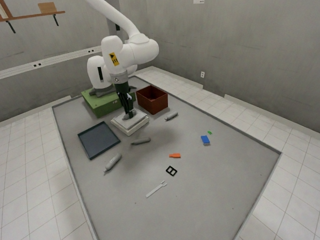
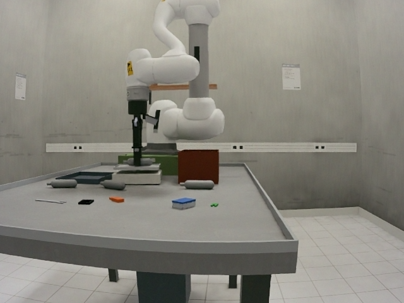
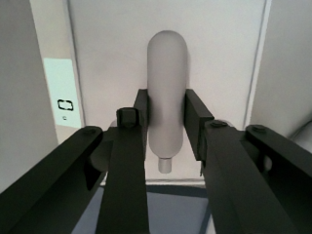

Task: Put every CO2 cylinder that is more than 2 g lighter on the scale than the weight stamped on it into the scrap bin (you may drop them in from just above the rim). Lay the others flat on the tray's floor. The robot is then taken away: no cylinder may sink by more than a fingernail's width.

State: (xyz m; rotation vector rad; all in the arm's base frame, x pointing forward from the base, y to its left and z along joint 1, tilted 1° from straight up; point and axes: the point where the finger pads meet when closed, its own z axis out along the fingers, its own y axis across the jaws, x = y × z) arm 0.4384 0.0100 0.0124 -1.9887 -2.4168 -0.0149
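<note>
The scale plate is 5 cm below my hand. Also, from my hand: grey CO2 cylinder: 17 cm ahead, 9 cm below, 6 cm to the right; white scale: 6 cm below, 1 cm behind; dark blue tray: 23 cm to the right, 9 cm below, 1 cm behind.
</note>
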